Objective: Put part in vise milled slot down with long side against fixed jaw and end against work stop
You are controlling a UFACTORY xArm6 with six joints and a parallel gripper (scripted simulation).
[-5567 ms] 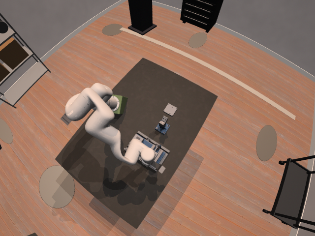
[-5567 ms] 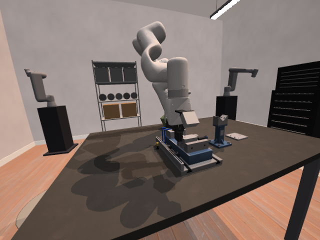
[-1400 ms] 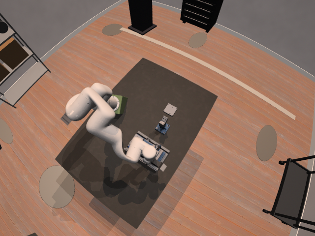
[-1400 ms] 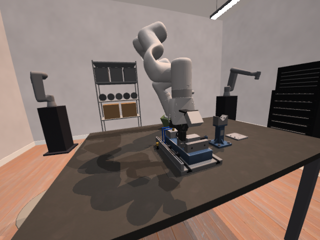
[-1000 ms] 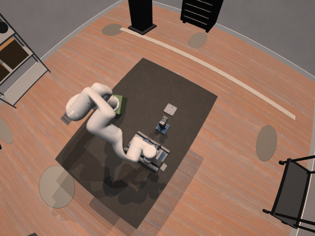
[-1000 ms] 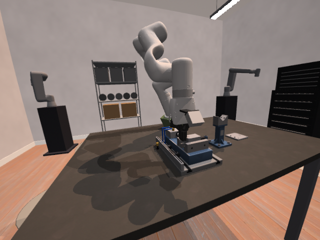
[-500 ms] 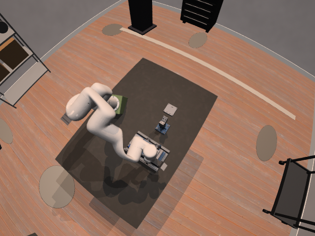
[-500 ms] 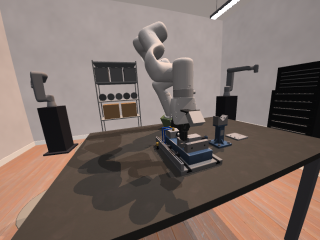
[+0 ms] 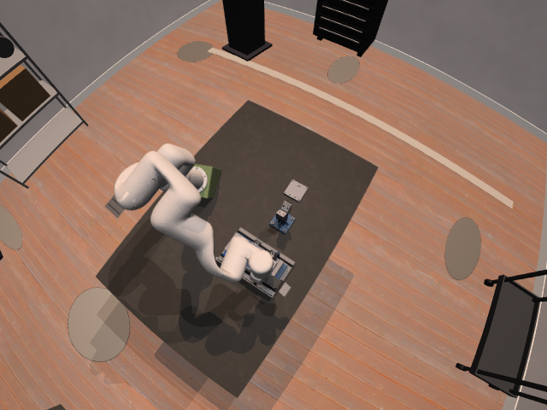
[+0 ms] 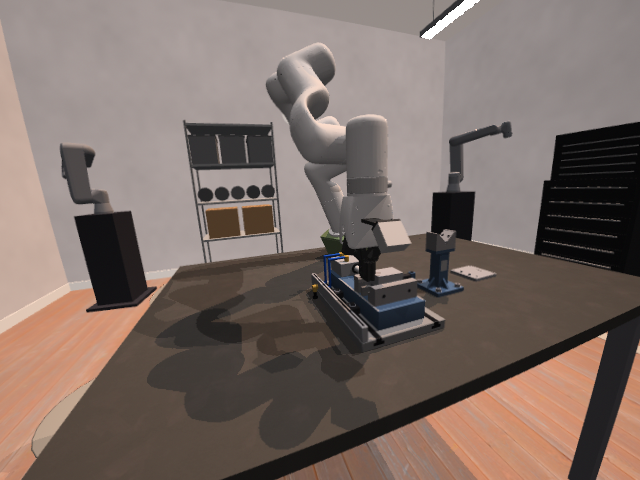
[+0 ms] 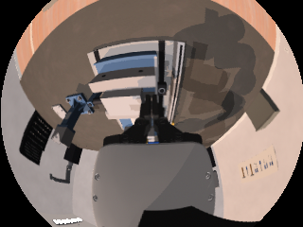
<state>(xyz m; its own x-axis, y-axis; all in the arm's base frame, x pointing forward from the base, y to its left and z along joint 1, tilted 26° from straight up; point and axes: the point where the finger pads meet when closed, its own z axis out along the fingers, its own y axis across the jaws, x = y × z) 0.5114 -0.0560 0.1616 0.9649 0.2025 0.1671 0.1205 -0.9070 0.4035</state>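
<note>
Now: the part 10 mm behind my hand, 40 mm to the left of it and 30 mm below it. From my hand the other things lie so: air cylinder 170 mm behind, 20 mm to the left, 40 mm below; grey rail 60 mm behind, 60 mm to the right, 90 mm below.
</note>
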